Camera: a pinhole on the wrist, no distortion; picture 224 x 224 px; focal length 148.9 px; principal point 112.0 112.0 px. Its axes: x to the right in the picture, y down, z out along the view. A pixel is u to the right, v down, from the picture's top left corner.
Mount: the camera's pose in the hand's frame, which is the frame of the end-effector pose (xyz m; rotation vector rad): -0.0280 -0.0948 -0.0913 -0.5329 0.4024 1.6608
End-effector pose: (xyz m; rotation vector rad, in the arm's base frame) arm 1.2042 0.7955 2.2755 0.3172 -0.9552 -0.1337
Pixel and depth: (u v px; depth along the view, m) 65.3 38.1 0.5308
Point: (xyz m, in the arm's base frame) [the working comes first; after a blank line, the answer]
In the camera's frame: -0.1665 -0.2634 0.5308

0.9396 0.7476 2.6960
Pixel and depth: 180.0 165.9 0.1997
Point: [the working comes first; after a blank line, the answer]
In the camera's frame: 0.0912 0.0723 0.1997

1.1086 0.8980 2.2086
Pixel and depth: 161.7 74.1 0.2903
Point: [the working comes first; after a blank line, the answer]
In the camera's frame: 0.0969 -0.0739 0.2903

1.1195 0.9212 2.3788
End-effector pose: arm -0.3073 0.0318 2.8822 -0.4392 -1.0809 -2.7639
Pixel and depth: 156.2 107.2 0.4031
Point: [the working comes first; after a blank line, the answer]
In the camera's frame: 0.1197 -0.0130 0.4031

-0.1443 -0.0103 3.1264
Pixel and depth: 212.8 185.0 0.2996
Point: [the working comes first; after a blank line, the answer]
In the camera's frame: 0.2028 0.1469 0.2996

-0.0307 -0.0911 2.9723
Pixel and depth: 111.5 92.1 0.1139
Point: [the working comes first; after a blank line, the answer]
In the camera's frame: -0.0004 -0.0152 0.1139

-0.2888 0.0577 2.8570
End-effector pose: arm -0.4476 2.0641 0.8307 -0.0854 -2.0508 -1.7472
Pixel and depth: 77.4 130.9 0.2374
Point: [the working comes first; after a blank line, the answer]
In the camera's frame: -0.0552 0.0301 0.2374

-0.4204 2.2084 0.7731
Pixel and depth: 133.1 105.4 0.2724
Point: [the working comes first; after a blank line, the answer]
In the camera's frame: 0.0386 -0.0121 0.2724

-0.4052 2.2021 0.8804
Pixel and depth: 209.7 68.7 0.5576
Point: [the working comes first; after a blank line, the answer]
In the camera's frame: 0.3659 -0.1621 0.5576

-0.3478 2.3304 1.3177
